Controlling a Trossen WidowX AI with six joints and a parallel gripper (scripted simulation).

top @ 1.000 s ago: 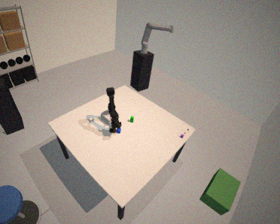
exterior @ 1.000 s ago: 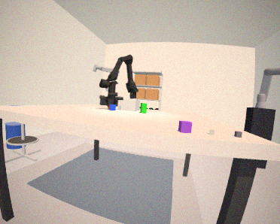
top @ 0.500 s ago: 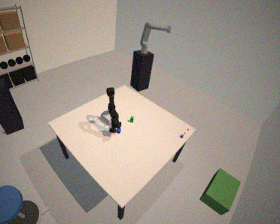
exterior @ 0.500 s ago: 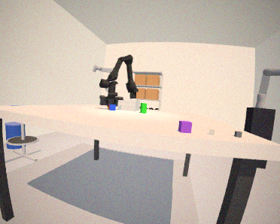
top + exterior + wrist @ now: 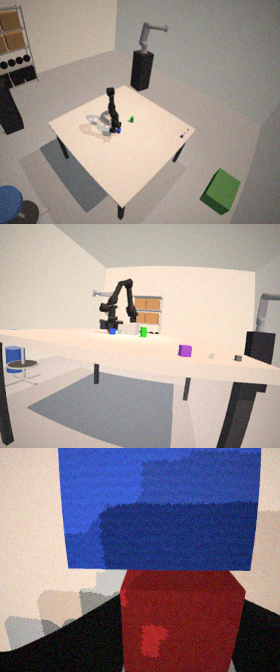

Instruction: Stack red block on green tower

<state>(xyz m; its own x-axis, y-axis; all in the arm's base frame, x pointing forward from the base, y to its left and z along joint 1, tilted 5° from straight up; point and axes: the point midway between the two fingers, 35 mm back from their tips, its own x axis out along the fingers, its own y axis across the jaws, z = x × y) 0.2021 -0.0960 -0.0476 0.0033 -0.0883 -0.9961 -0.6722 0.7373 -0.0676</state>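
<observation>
My gripper tip is now 1 cm below the red block. Round my gripper tip: purple block (62 cm to the left, 50 cm ahead, 1 cm above); small yellow block (1 cm to the right); blue block (4 cm to the left, 3 cm ahead, 1 cm above).
</observation>
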